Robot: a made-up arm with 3 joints. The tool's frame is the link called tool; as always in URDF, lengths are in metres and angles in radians. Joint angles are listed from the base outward.
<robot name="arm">
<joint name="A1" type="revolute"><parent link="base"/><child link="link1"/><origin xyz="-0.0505 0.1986 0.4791"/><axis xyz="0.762 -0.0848 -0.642"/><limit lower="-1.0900" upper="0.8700"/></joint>
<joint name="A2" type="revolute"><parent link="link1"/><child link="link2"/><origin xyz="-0.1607 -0.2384 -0.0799"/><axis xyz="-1 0 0"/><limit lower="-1.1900" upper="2.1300"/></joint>
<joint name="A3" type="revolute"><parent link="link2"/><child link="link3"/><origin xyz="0.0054 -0.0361 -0.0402"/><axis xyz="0 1 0"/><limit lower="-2.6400" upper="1.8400"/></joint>
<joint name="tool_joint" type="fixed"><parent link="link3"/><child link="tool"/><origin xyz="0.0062 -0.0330 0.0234" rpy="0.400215 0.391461 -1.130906"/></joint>
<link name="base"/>
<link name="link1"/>
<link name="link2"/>
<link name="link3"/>
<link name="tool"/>
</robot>
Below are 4 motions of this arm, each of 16 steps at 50 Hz.
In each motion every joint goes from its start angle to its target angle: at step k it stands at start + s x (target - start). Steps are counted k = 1, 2, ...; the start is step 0. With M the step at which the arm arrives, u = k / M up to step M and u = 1 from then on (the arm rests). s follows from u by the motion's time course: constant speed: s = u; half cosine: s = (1 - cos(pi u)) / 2; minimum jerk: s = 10 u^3 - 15 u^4 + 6 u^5.
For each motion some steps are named. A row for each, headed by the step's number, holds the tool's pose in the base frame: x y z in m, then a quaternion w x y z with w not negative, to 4 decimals.
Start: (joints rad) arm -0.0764 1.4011 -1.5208
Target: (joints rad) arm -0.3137 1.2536 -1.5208
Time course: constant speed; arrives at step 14
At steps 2, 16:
2: -0.2084 -0.0975 0.4868 0.8331 0.0347 -0.5114 0.2078
16: -0.1667 -0.1190 0.5319 0.8273 0.0583 -0.4908 0.2671

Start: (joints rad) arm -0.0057 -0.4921 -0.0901
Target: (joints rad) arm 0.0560 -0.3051 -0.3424
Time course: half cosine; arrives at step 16
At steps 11, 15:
11: -0.2140 -0.0910 0.3506 0.7055 0.4863 0.0312 -0.5146
15: -0.2176 -0.0899 0.3498 0.7064 0.4883 -0.0012 -0.5125

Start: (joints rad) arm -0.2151 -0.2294 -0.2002
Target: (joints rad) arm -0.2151 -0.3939 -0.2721
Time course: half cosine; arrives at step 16
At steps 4, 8, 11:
4: -0.1622 -0.1352 0.4210 0.8107 0.3497 0.0318 -0.4685
8: -0.1631 -0.1339 0.4172 0.7988 0.3783 0.0383 -0.4663
11: -0.1638 -0.1327 0.4142 0.7886 0.4005 0.0432 -0.4646

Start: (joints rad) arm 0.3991 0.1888 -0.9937
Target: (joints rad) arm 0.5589 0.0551 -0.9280
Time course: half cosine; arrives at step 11
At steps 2, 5, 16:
2: -0.2873 -0.0141 0.2992 0.6325 0.4973 -0.3671 -0.4667
5: -0.2929 0.0037 0.2867 0.6016 0.5195 -0.3516 -0.4945
16: -0.3003 0.0348 0.2683 0.5479 0.5550 -0.3248 -0.5350

